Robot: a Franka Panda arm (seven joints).
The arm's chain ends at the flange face. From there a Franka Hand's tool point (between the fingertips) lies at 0.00 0.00 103.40 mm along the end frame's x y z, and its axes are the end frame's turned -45 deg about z.
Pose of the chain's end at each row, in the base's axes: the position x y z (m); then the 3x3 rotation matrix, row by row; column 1 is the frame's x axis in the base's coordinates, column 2 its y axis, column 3 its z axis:
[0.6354, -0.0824, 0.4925], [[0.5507, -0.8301, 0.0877], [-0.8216, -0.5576, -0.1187], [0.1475, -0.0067, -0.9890]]
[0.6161, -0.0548, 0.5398], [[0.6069, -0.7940, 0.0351], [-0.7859, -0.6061, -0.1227], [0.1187, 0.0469, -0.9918]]
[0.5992, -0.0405, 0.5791], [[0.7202, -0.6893, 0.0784], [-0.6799, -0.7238, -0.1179], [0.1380, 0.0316, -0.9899]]
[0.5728, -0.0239, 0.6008], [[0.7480, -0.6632, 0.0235], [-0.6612, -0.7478, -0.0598], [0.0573, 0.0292, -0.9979]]
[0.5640, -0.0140, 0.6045], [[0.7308, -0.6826, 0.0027], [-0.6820, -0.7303, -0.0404], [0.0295, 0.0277, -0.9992]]
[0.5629, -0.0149, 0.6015], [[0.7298, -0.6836, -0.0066], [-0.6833, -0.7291, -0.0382], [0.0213, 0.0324, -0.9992]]
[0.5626, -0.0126, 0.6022], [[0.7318, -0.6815, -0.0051], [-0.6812, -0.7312, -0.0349], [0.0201, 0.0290, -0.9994]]
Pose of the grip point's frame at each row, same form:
[0.6445, -0.0947, 0.3902], [[0.9764, -0.1976, 0.0877], [-0.1867, -0.9752, -0.1187], [0.1090, 0.0996, -0.9890]]
[0.6197, -0.0675, 0.4372], [[0.9906, -0.1323, 0.0351], [-0.1271, -0.9843, -0.1227], [0.0508, 0.1171, -0.9918]]
[0.6073, -0.0527, 0.4767], [[0.9967, 0.0218, 0.0784], [0.0310, -0.9926, -0.1179], [0.0752, 0.1199, -0.9899]]
[0.5752, -0.0301, 0.4976], [[0.9979, 0.0600, 0.0235], [0.0612, -0.9963, -0.0598], [0.0199, 0.0612, -0.9979]]
[0.5643, -0.0182, 0.5012], [[0.9994, 0.0341, 0.0027], [0.0342, -0.9986, -0.0404], [0.0013, 0.0404, -0.9992]]
[0.5622, -0.0188, 0.4982], [[0.9994, 0.0327, -0.0066], [0.0324, -0.9987, -0.0382], [-0.0078, 0.0380, -0.9992]]
[0.5621, -0.0162, 0.4989], [[0.9994, 0.0356, -0.0051], [0.0354, -0.9987, -0.0349], [-0.0063, 0.0347, -0.9994]]

